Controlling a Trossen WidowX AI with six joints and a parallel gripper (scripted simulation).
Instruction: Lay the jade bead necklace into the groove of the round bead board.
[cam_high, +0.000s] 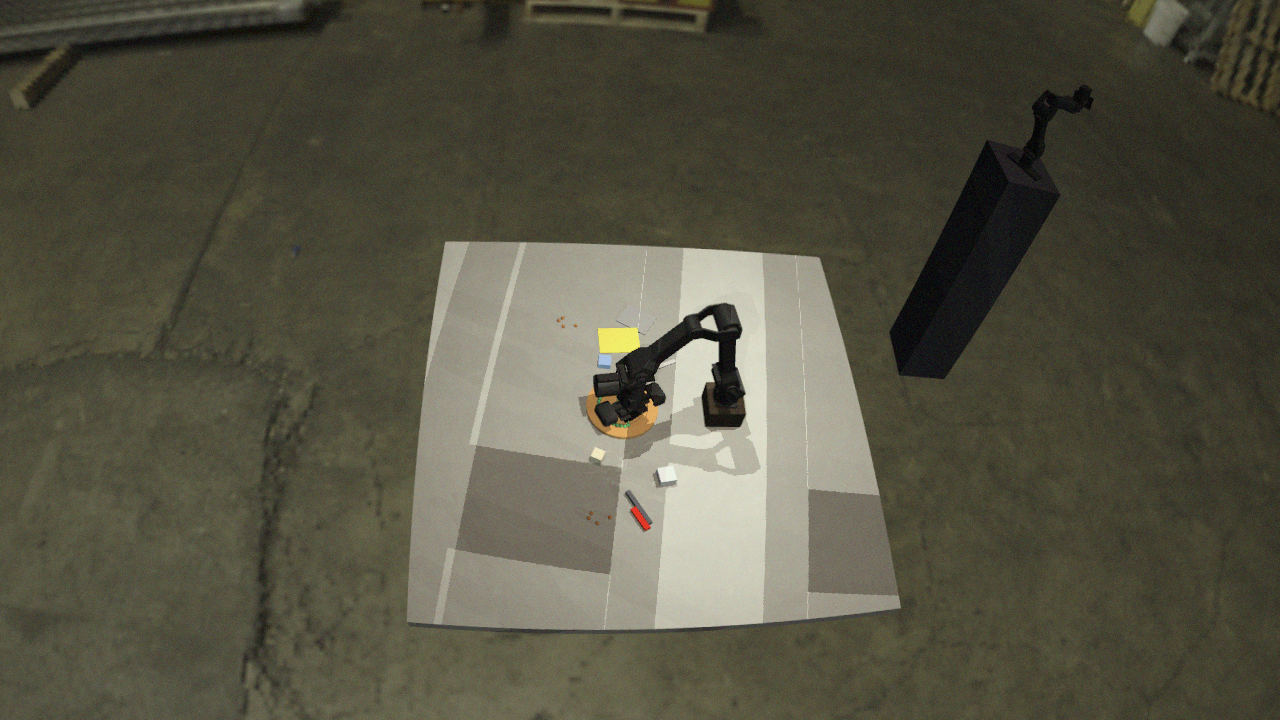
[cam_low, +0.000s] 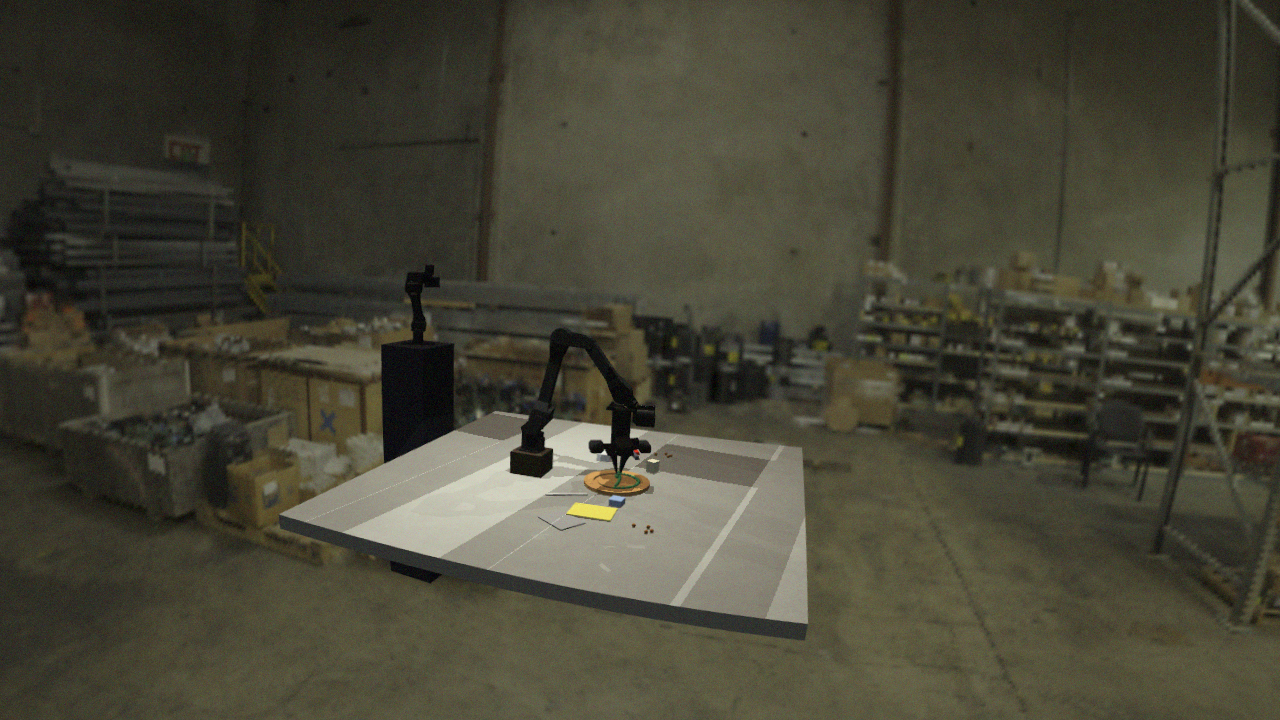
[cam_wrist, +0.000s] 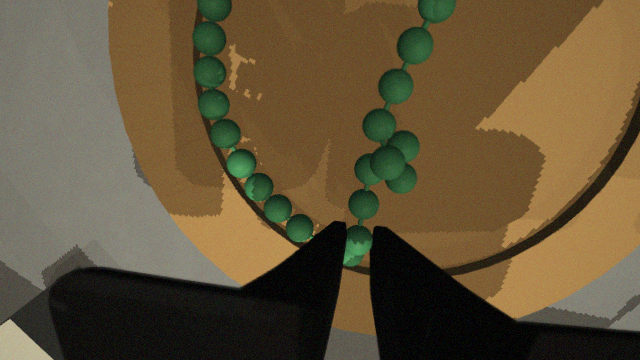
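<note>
The blue block is 7 cm ahead of my gripper tip, 20 cm to the right of it and 1 cm below it. Round my gripper tip: red-handled tool (4 cm behind, 27 cm to the left, 1 cm below); then white strip (9 cm behind, 20 cm to the right, 2 cm below); then cream cube (8 cm ahead, 12 cm to the left).
</note>
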